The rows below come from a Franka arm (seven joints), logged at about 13 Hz.
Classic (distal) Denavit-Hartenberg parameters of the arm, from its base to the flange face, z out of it. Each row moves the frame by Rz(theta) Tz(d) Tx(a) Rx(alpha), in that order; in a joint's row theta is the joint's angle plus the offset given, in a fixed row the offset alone. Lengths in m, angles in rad.
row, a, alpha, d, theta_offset
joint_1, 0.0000, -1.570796, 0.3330, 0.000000
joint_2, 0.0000, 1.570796, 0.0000, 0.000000
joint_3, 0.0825, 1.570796, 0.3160, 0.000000
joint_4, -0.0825, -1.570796, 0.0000, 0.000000
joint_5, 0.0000, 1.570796, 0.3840, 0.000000
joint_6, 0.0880, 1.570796, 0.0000, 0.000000
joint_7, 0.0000, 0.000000, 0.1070, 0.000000
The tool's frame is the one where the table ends.
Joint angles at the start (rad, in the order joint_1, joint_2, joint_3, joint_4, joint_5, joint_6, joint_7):
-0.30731, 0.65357, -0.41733, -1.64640, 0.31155, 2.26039, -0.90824
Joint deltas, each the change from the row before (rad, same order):
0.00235, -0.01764, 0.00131, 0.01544, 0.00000, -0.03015, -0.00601
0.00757, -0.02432, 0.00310, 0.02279, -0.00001, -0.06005, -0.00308
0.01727, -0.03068, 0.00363, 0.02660, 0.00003, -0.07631, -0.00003
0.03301, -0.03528, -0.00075, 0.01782, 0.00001, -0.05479, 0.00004
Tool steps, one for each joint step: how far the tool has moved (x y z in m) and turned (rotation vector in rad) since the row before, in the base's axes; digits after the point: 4 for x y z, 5 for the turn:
0.0049, 0.0026, 0.0151, 0.00870, -0.00872, 0.01320
0.0074, 0.0083, 0.0199, 0.02528, -0.00076, 0.01953
0.0104, 0.0155, 0.0246, 0.03278, 0.00204, 0.02901
0.0127, 0.0219, 0.0264, 0.01848, -0.00892, 0.03921

